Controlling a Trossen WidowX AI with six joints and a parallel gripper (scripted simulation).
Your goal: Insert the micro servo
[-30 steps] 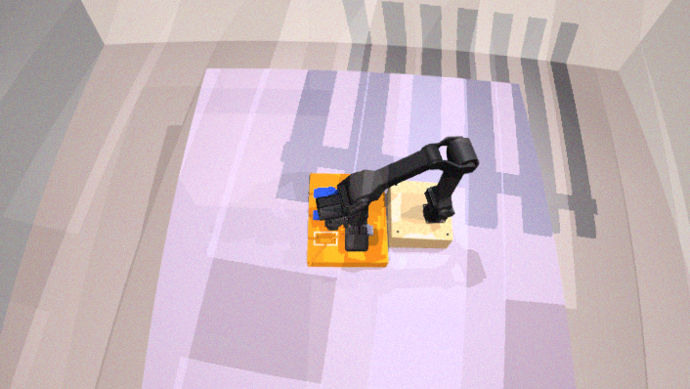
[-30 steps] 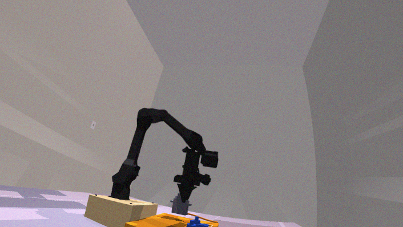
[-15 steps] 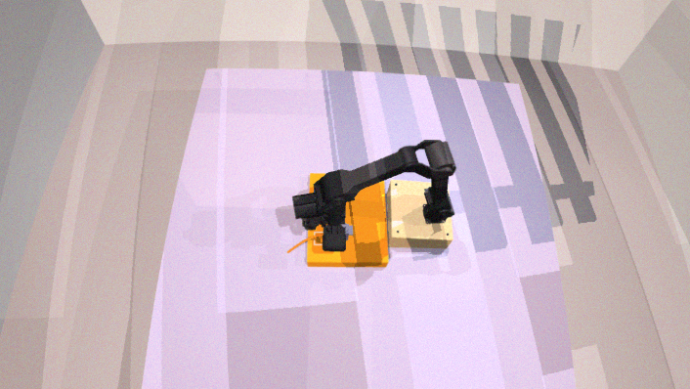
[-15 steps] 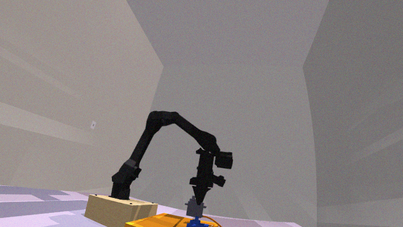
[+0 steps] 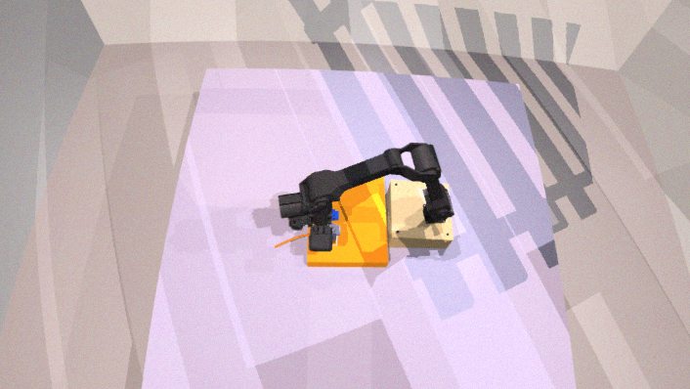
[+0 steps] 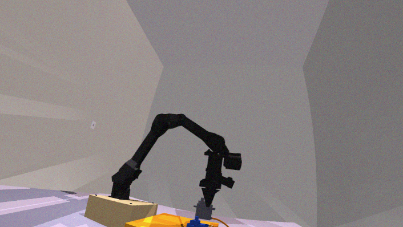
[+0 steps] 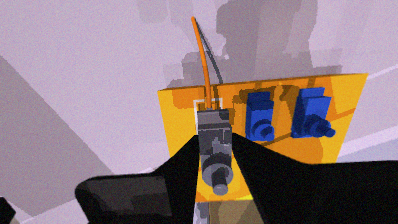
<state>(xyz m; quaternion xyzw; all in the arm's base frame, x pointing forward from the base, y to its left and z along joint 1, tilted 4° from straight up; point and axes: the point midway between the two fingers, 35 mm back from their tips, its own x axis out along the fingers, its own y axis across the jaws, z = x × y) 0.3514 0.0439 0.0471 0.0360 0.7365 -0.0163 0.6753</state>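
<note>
Now: the yellow deck 12 cm behind my gripper tip, 7 cm to the right of it and 9 cm below it.
</note>
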